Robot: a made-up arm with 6 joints. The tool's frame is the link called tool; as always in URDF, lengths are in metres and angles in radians.
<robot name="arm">
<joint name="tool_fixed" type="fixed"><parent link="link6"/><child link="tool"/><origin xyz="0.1 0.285 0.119"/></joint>
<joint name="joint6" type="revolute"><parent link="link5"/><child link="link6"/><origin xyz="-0.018 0.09 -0.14"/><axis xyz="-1 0 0"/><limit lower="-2.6" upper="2.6" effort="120" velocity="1.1"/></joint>
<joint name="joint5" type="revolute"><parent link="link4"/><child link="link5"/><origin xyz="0.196 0.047 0.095"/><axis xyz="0 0 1"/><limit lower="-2.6" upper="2.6" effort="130" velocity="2.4"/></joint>
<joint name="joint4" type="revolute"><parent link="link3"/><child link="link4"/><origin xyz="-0.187 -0.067 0.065"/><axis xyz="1 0 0"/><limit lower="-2.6" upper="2.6" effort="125" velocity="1.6"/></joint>
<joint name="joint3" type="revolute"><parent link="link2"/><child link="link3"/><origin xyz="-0.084 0.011 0.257"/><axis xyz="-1 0 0"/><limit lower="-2.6" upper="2.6" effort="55" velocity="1.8"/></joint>
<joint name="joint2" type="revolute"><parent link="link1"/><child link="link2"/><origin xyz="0.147 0.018 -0.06"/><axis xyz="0 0 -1"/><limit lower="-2.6" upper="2.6" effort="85" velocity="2"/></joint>
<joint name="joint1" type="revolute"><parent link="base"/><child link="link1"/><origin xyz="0 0 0.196"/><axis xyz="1 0 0"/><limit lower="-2.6" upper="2.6" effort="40" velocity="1.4"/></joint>
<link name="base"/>
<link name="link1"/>
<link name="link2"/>
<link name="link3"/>
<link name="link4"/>
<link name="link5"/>
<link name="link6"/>
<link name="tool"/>
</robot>
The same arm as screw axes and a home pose.
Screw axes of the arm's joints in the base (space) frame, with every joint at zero. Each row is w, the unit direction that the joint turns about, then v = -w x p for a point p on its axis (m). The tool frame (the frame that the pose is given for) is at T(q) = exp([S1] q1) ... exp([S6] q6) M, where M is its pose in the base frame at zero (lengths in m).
S1 = (1, 0, 0, 0, 0.196, 0)
S2 = (0, 0, -1, -0.018, 0.147, 0)
S3 = (-1, 0, 0, 0, -0.393, 0.029)
S4 = (1, 0, 0, 0, 0.458, 0.038)
S5 = (0, 0, 1, 0.009, -0.072, 0)
S6 = (-1, 0, 0, 0, -0.413, 0.099)
M: xyz 0.154 0.384 0.532 (m) rpy 0 0 0 (rad, as in URDF)
Joint limits (rad, base to tool): -2.6..2.6 -2.6..2.6 -2.6..2.6 -2.6..2.6 -2.6..2.6 -2.6..2.6

